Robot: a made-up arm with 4 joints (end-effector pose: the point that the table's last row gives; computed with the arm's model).
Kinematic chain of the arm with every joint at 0, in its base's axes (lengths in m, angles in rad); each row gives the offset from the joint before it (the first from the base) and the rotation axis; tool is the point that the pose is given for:
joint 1: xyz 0 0 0.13 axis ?
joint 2: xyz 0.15 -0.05 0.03 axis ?
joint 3: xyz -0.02 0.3 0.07 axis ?
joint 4: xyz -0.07 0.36 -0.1 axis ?
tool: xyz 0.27 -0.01 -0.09
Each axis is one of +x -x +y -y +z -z.
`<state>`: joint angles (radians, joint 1 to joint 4).
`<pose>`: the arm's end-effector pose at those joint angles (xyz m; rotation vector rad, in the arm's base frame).
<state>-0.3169 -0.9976 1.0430 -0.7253</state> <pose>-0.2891 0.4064 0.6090 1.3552 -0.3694 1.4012</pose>
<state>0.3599 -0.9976 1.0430 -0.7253</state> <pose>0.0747 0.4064 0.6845 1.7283 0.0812 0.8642</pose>
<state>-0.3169 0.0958 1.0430 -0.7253</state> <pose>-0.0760 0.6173 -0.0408 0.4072 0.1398 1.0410</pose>
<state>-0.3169 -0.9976 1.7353 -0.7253</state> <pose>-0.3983 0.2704 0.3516 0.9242 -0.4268 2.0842</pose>
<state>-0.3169 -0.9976 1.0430 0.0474</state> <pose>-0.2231 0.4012 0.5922 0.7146 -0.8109 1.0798</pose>
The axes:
joint 1: +y
joint 2: -x
joint 3: +z
joint 4: -x

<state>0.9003 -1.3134 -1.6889 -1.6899</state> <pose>0.3984 -0.0094 -0.2609 0.8178 -0.3130 -2.8033</pose>
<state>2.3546 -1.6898 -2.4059 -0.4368</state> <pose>-0.2267 0.0795 0.0131 1.4358 -0.9226 1.4419</pose>
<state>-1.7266 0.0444 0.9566 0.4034</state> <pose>0.1080 0.5898 0.1343 -1.1421 -1.7200 0.3495</pose>
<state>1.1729 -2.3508 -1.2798 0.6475</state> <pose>0.3999 -0.1182 -0.2146 1.4074 2.3167 -1.0859</pose>
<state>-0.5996 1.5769 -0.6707 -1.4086</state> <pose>0.7459 -0.1076 0.0394 -0.1463 -1.2675 -0.1028</pose>
